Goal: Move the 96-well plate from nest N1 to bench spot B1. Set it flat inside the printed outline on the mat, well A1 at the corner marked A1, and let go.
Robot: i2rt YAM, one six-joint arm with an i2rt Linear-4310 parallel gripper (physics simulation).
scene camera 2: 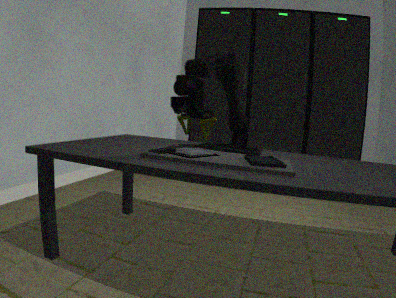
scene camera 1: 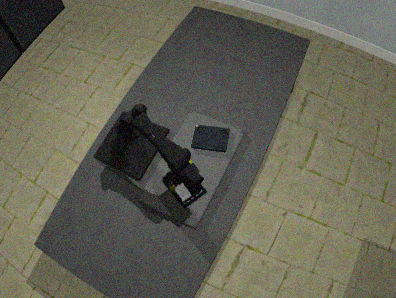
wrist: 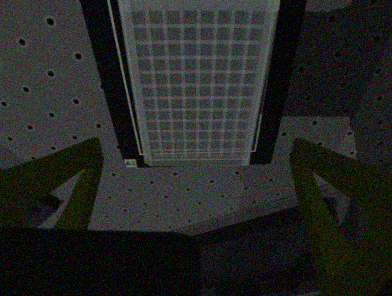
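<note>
The pale 96-well plate lies on the black mat and looks flat. In the wrist view, white outline lines run along its long sides. Its lower end in that view appears over the outline's end line; the angle makes the exact fit hard to judge. The printed A1 label is beside the plate's lower left corner; the plate's own well A1 cannot be made out. My gripper is open and empty above the plate, yellow fingers wide apart and clear of it.
Nest N1, a dark tray with no pale plate visible in it, stands on the same grey board. The arm's dark base plate is on the table beside the board. Dark cabinets stand behind the table.
</note>
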